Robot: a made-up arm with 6 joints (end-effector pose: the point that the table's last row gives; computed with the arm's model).
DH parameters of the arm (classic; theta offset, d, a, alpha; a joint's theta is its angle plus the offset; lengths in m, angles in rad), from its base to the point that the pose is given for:
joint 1: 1.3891 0 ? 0
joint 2: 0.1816 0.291 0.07 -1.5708
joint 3: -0.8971 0 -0.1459 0
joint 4: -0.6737 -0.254 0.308 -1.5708
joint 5: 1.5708 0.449 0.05 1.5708
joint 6: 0.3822 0 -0.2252 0
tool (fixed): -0.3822 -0.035 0 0
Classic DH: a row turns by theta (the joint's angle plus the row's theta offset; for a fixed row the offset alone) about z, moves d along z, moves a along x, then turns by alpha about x.
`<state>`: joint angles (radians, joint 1 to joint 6).
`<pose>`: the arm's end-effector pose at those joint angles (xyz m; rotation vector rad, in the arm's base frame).
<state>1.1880 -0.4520 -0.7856 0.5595 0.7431 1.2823</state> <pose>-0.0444 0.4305 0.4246 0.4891 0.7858 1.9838</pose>
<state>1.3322 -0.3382 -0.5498 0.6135 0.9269 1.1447</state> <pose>-0.1991 0.4094 0.3863 0.0130 1.1108 1.9282</pose>
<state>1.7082 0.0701 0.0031 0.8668 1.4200 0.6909</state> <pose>-0.5494 0.1251 0.2172 -1.4093 0.8288 1.3591</pose>
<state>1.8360 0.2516 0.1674 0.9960 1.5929 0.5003</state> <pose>-0.5903 -0.0331 0.1004 -1.6544 0.3450 1.0818</pose>
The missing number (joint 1, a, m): 0.0996
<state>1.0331 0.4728 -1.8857 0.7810 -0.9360 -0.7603</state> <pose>-0.3658 0.2727 0.7866 1.1745 0.5619 0.1209</pose>
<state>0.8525 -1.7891 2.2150 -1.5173 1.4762 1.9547</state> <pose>0.3349 0.0737 0.3243 1.3175 0.7292 0.3050</pose>
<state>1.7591 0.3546 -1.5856 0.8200 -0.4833 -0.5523</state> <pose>-0.5030 -0.1062 0.6813 0.6702 0.6679 1.2691</pose>
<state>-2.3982 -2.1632 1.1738 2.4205 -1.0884 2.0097</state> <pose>0.5360 0.3782 0.0266 2.0199 -0.5862 0.8254</pose>
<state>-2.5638 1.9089 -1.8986 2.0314 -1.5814 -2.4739</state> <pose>0.8195 0.4534 0.6225 1.6157 -1.4374 -2.1342</pose>
